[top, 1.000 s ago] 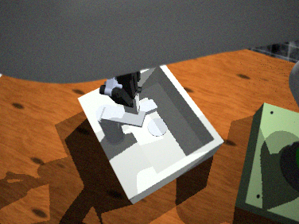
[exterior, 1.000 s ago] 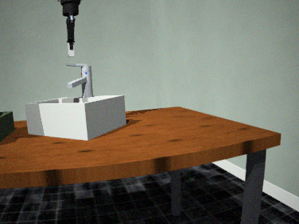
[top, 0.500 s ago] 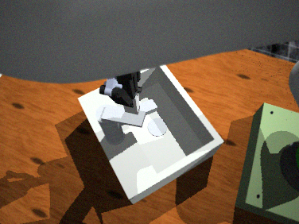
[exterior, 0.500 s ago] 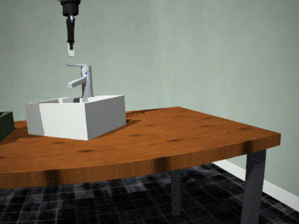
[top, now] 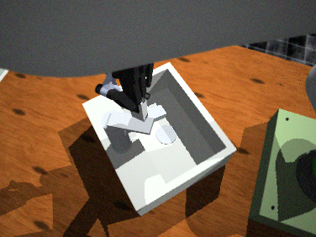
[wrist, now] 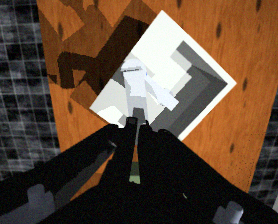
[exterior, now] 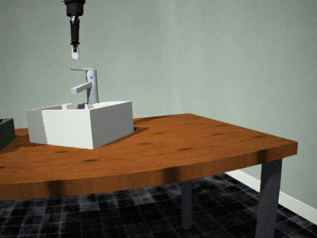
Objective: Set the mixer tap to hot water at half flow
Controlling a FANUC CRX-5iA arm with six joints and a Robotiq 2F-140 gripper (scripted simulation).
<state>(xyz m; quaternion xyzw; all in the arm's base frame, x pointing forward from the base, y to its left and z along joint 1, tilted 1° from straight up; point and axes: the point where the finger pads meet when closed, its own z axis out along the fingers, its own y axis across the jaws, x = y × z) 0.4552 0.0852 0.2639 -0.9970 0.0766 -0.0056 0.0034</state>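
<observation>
The grey lever lies 2 cm ahead of my hand and 7 cm below it. From my hand the other things lie so: mixer tap: 4 cm ahead, 1 cm to the right, 12 cm below; then white basin: 1 cm behind, 8 cm to the right, 31 cm below.
</observation>
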